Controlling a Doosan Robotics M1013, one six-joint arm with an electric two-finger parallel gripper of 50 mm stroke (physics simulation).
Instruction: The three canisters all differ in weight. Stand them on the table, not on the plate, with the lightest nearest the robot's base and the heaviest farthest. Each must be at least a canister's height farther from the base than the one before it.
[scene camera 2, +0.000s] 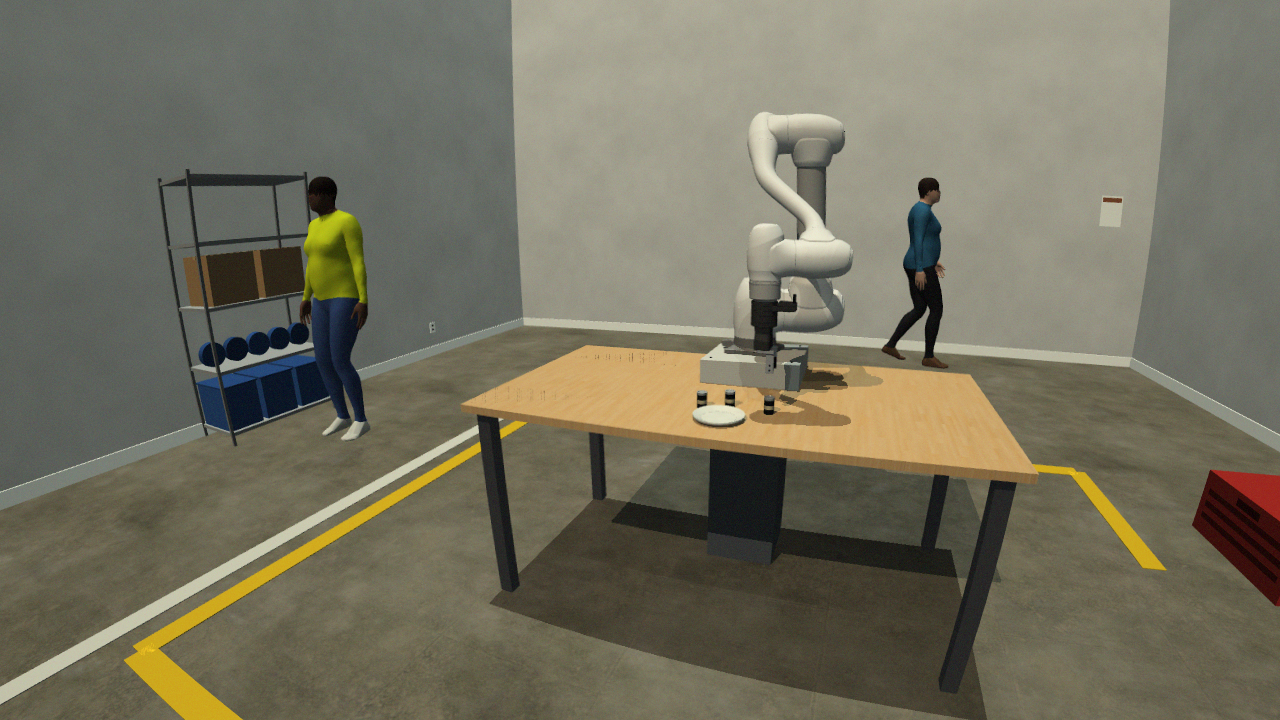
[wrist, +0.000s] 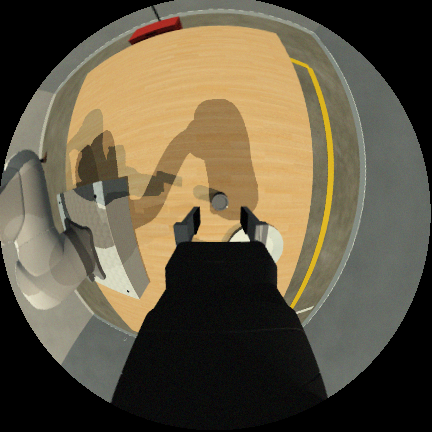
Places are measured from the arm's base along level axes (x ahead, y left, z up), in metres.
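Pixels of known places: gripper, fingertip midpoint: (scene camera 2: 770, 370) (wrist: 219, 214); arm's base, origin of the base link: (scene camera 2: 754, 350) (wrist: 82, 247).
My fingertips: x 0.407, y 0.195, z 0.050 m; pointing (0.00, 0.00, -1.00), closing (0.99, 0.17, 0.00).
Note:
Ahead of a thing's pixels: the offset from my fingertips to its top centre. Level surfaces: height alone.
Three small dark canisters with pale bands stand upright on the table. The right canister @[dx +0.000, dy +0.000, dz -0.081 m] (scene camera 2: 768, 406) (wrist: 219, 201) stands apart, to the right of the plate @[dx +0.110, dy -0.114, dz -0.115 m] (scene camera 2: 718, 416) (wrist: 275, 245). The left canister @[dx +0.043, dy -0.200, dz -0.081 m] (scene camera 2: 701, 399) and the middle canister @[dx -0.005, dy -0.127, dz -0.081 m] (scene camera 2: 729, 397) stand close together just behind the plate, on the robot's side; the gripper body hides them in the wrist view. The canisters look alike, so their weights cannot be seen. My gripper (scene camera 2: 770, 365) (wrist: 219, 214) is open and empty, pointing down above the right canister, clear of it.
The robot's base stands on a pale metal mounting block (scene camera 2: 738, 368) (wrist: 114, 250) at the table's @[dz -0.131 m] (scene camera 2: 913, 420) (wrist: 175, 65) far side. The arm casts shadows around the right canister. Two people stand beyond the table, one near a shelf rack (scene camera 2: 198, 295).

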